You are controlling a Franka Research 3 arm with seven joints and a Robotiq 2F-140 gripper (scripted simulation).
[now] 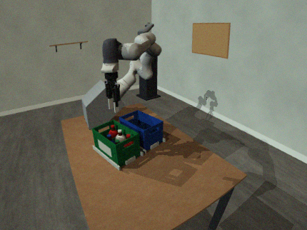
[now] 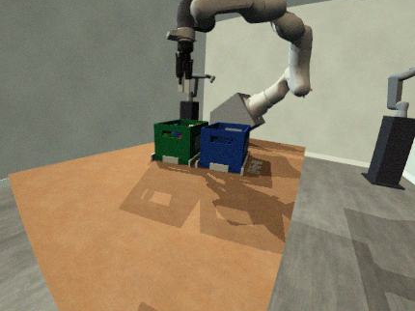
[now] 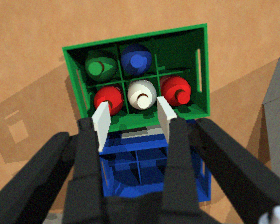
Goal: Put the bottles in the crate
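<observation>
Now: hand 270 mm above the green bottle, 80 mm short of it and 30 mm to the left of it. Also, from my hand: white bottle: 270 mm below, 40 mm to the left, 20 mm behind; green crate: 270 mm below, 20 mm behind, 10 mm to the right; blue-capped bottle: 270 mm below, 50 mm to the right, 10 mm behind.
</observation>
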